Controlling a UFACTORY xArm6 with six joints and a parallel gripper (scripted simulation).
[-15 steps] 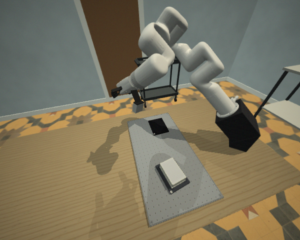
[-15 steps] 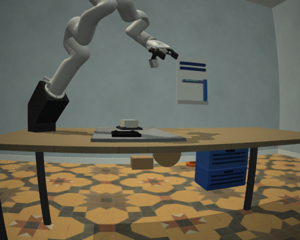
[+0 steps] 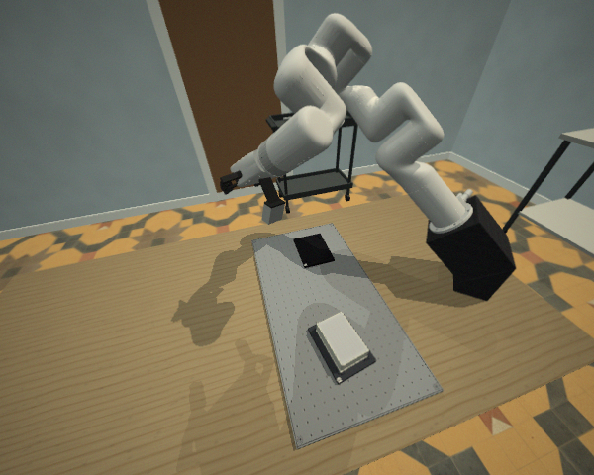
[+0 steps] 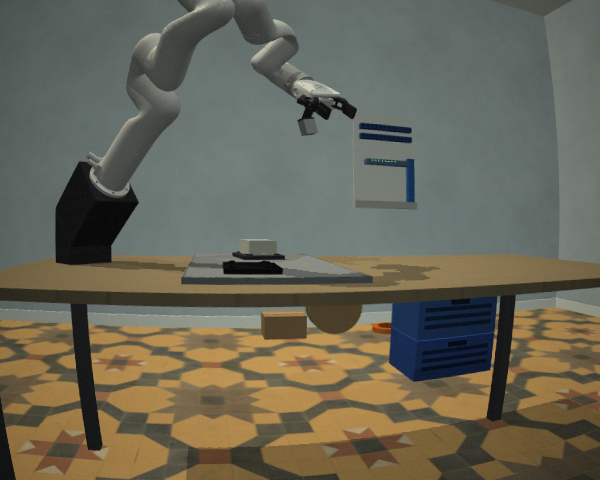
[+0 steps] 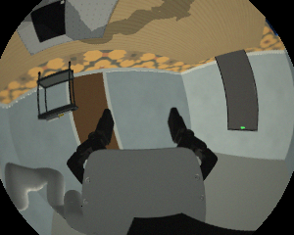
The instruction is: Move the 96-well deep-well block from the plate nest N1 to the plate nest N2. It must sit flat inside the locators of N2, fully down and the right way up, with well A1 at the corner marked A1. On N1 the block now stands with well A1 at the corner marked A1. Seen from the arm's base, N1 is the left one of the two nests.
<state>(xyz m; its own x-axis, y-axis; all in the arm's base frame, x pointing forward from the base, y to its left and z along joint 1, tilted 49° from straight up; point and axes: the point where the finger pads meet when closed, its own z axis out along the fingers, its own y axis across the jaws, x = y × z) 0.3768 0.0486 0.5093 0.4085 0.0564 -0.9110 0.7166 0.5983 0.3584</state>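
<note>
Now: hand 80 mm past the white deep-well block, 340 mm to the right of it and 350 mm above it. The rest, counted from my hand: white corner mark: 160 mm behind, 40 mm to the left, 370 mm below; then black plate nest N1: 80 mm behind, 340 mm to the left, 380 mm below; then black plate nest N2: 230 mm behind, 10 mm to the right, 380 mm below.
</note>
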